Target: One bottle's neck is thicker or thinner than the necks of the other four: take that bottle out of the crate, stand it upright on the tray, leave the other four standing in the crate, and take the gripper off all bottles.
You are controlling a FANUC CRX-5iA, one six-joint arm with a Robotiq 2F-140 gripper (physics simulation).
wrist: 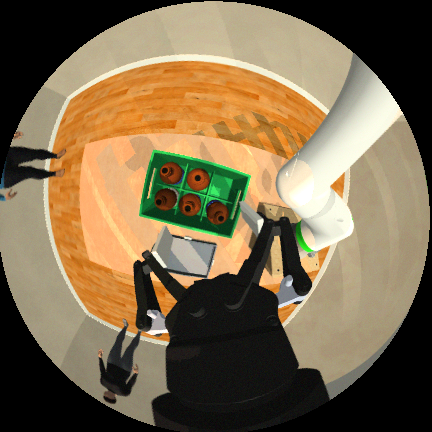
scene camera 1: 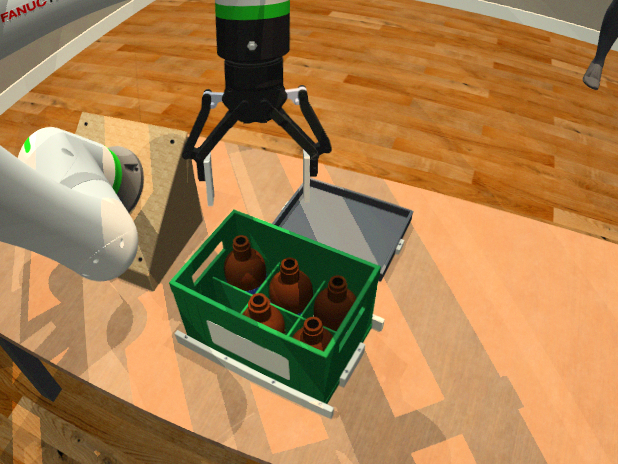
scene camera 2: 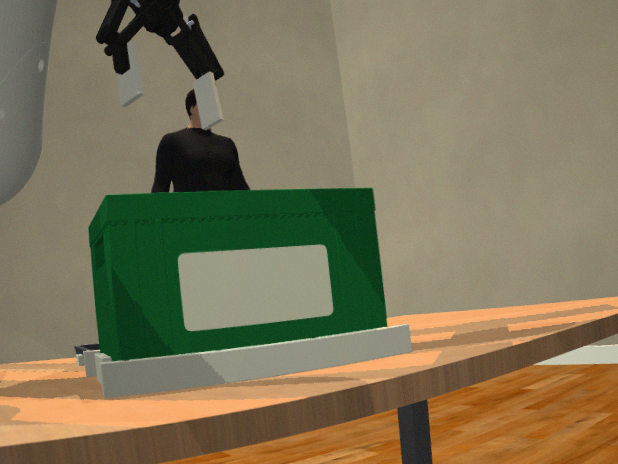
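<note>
Five brown bottles stand upright in the green crate: back left, back middle, back right, front middle and front right, as scene camera 1 shows them. The front-middle neck looks slightly thicker, but this is hard to tell. The front-left cell is empty. The grey tray behind the crate is empty. My gripper is open and empty, above the crate's height, touching no bottle.
Pale strips lie along the crate's foot. The wooden mounting block and the arm's white link are left of the crate in scene camera 1. The crate's walls and dividers surround the bottles.
</note>
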